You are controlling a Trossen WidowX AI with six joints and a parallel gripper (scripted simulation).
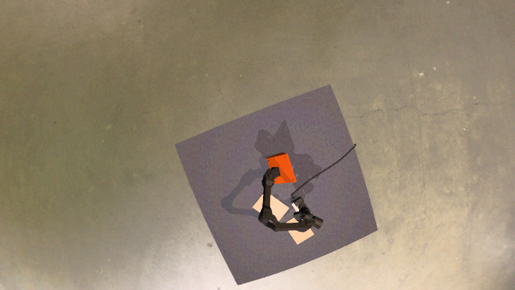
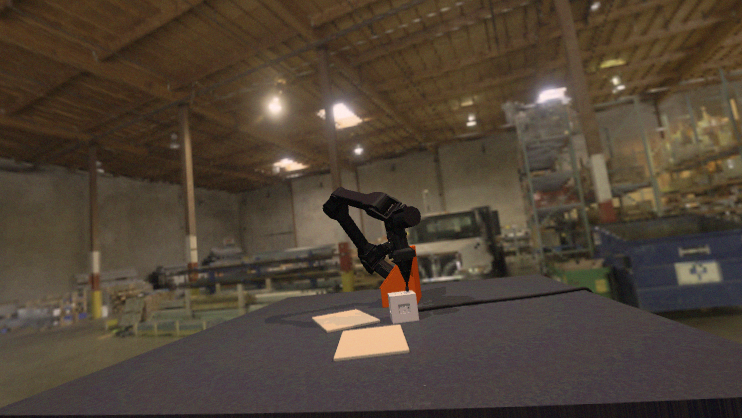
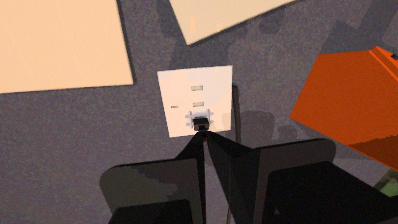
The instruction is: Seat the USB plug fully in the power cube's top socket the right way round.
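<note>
Now: gripper tip 20 mm above the black USB plug.
</note>
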